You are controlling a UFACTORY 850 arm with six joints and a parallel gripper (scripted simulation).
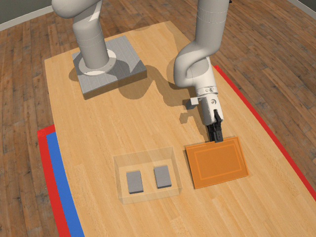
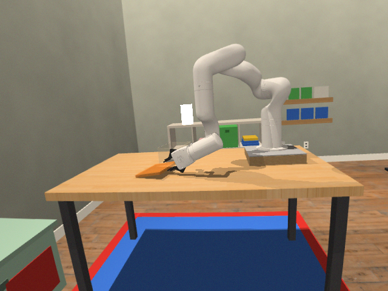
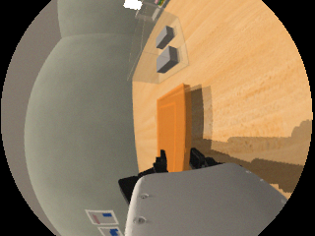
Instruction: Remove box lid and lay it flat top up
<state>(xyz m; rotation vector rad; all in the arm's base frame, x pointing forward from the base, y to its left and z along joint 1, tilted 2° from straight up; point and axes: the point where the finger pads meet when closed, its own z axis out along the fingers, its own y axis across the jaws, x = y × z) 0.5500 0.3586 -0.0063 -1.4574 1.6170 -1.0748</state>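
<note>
The orange lid lies 80 mm ahead of my hand, 30 mm below it and 20 mm to the right of it. The rest, counted from my hand: clear box 280 mm to the right, 60 mm ahead.
</note>
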